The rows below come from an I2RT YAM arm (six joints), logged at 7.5 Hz.
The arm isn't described. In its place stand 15 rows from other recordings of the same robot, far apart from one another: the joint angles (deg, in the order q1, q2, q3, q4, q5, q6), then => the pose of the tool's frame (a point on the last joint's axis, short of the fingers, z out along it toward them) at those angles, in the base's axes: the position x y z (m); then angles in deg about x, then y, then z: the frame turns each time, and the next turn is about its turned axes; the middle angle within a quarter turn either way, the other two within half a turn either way.
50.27, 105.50, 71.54, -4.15, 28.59, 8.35 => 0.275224, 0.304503, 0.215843, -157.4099, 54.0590, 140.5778
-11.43, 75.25, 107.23, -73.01, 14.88, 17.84 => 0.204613, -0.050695, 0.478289, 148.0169, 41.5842, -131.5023
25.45, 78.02, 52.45, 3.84, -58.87, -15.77 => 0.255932, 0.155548, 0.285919, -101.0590, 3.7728, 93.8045
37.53, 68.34, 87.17, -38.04, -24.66, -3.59 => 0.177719, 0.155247, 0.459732, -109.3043, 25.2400, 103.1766
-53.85, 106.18, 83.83, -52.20, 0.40, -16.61 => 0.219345, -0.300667, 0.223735, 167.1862, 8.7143, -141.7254
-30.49, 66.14, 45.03, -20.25, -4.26, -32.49 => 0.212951, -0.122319, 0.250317, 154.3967, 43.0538, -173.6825
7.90, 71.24, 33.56, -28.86, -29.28, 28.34 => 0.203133, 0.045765, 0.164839, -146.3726, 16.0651, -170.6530
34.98, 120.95, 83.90, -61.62, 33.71, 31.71 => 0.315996, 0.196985, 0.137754, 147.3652, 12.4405, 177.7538
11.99, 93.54, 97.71, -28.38, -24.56, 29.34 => 0.362092, 0.092026, 0.411030, -122.7931, 46.4762, 154.9659
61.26, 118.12, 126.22, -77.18, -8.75, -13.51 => 0.196008, 0.368687, 0.338273, -157.4907, 2.0807, 103.1975
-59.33, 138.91, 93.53, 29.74, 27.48, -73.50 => 0.258994, -0.468921, 0.126307, 103.8485, 2.2289, -171.4102
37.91, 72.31, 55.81, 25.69, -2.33, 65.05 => 0.235719, 0.185403, 0.370463, -75.9596, 48.8706, 144.0056
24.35, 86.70, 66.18, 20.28, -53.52, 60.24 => 0.307476, 0.170574, 0.346977, -90.1459, 12.1297, 150.4636
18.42, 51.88, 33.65, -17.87, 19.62, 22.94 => 0.189154, 0.050398, 0.238183, 171.9906, 55.9127, -161.1760
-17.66, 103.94, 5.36, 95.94, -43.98, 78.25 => 0.203684, -0.038903, 0.113928, -94.2728, 63.5861, 173.9121
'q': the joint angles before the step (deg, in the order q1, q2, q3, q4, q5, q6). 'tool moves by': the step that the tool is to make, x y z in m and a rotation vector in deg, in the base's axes. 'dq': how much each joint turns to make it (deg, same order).
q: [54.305 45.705 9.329 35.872 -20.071 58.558]
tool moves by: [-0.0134 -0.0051 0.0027 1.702 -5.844 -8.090]
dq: [5.606 -5.940 -2.075 -0.250 13.600 -4.406]
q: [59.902 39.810 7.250 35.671 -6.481 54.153]
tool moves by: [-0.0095 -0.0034 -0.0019 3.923 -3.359 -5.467]
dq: [4.596 -1.565 -2.966 6.399 9.898 -2.118]
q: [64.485 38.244 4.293 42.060 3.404 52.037]
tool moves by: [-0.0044 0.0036 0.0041 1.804 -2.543 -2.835]
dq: [3.264 2.073 -0.075 5.116 5.748 -2.604]
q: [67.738 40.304 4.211 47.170 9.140 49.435]
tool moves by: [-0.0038 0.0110 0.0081 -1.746 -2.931 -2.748]
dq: [3.826 3.741 2.460 1.639 5.794 -4.676]
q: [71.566 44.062 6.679 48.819 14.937 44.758]
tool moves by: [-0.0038 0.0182 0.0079 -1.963 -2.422 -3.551]
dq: [4.215 6.957 3.456 3.758 7.034 -4.611]
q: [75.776 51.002 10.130 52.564 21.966 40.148]
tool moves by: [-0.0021 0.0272 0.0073 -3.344 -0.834 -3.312]
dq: [3.360 8.614 5.587 1.235 6.265 -3.050]
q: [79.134 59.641 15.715 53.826 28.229 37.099]
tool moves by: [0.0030 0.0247 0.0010 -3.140 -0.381 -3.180]
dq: [0.938 7.731 4.830 0.790 3.924 -1.808]
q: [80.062 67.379 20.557 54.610 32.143 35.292]
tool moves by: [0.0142 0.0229 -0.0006 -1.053 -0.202 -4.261]
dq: [-1.969 7.823 4.764 2.519 2.221 -0.830]
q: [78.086 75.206 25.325 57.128 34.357 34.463]
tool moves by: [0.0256 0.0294 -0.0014 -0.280 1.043 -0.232]
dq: [-4.076 8.679 6.897 0.381 -3.712 1.632]
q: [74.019 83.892 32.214 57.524 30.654 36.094]
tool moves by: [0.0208 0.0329 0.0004 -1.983 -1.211 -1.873]
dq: [-1.902 8.249 8.260 -0.536 -0.197 -2.003]
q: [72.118 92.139 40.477 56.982 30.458 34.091]
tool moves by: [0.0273 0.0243 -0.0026 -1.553 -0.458 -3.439]
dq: [-2.863 6.878 7.398 -1.244 0.493 -1.154]
